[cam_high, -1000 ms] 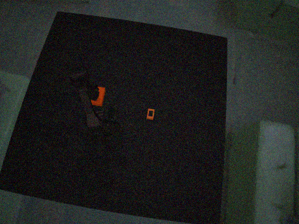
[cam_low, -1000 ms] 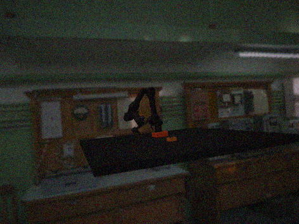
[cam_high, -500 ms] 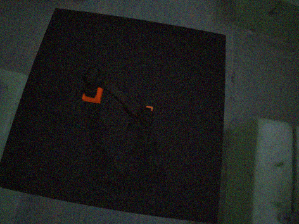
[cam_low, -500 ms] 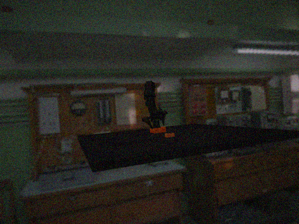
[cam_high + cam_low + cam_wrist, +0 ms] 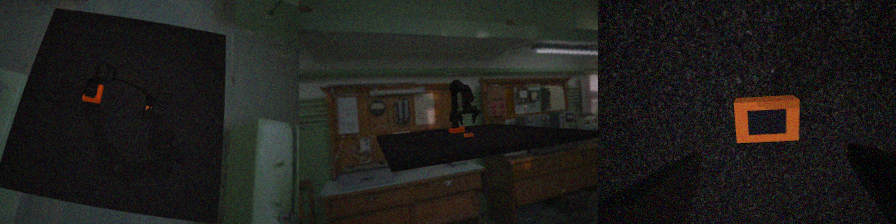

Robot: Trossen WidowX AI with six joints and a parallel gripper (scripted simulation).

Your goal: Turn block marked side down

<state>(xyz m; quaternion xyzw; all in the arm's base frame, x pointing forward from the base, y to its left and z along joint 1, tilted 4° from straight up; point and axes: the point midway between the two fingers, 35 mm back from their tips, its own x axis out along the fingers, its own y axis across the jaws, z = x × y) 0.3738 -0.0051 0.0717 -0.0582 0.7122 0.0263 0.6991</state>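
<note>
Right now my gripper tip is 7 cm above the block.
</note>
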